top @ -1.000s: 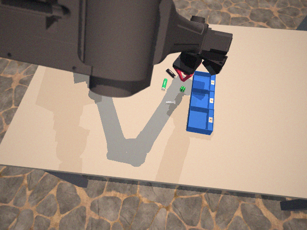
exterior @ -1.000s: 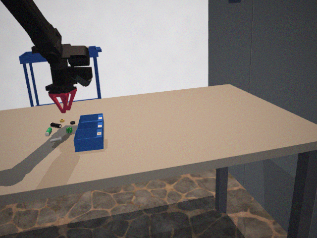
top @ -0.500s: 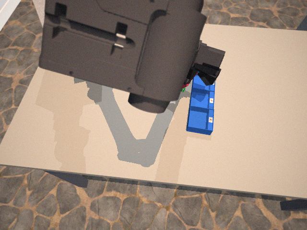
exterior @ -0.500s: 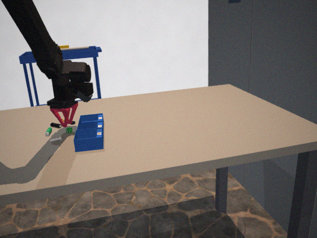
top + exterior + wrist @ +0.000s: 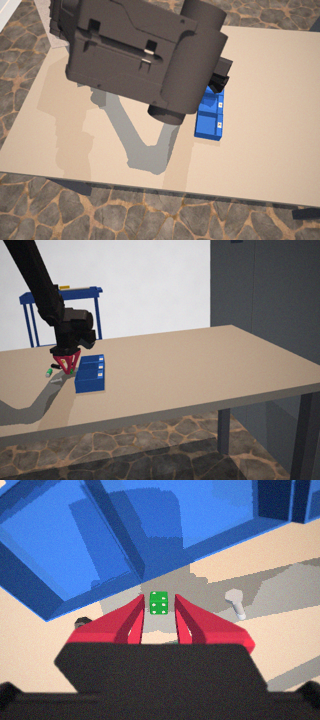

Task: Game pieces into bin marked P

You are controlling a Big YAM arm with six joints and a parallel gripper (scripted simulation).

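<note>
Right now my hand is right at the green die. The rest, counted from my hand: black nut: 2 cm ahead, 9 cm to the left, 1 cm below; bolt: 4 cm behind, 6 cm to the right, 1 cm below; green battery: 7 cm behind, 3 cm to the left.
</note>
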